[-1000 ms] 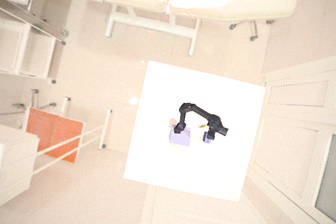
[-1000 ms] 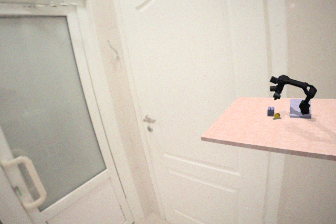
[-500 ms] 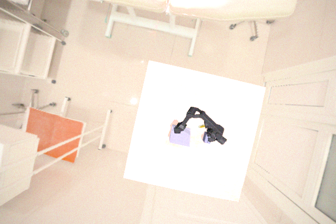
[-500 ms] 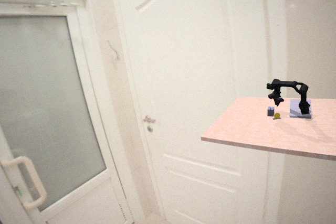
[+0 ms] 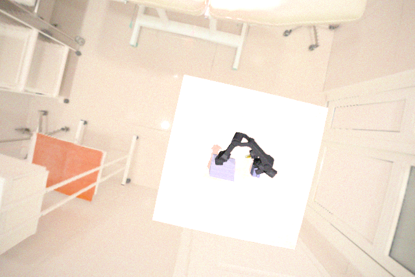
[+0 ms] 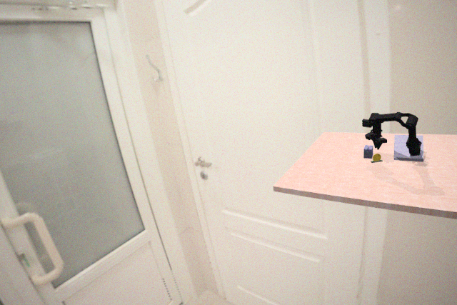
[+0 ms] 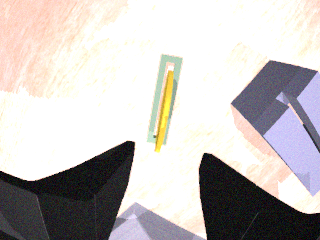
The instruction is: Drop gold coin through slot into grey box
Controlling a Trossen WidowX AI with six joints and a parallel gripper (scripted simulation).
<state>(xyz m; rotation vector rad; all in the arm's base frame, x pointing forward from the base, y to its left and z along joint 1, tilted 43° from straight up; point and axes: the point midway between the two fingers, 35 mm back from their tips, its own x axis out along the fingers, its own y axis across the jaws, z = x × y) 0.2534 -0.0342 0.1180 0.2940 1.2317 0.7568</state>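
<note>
The gold coin is 70 mm below my gripper tip.
</note>
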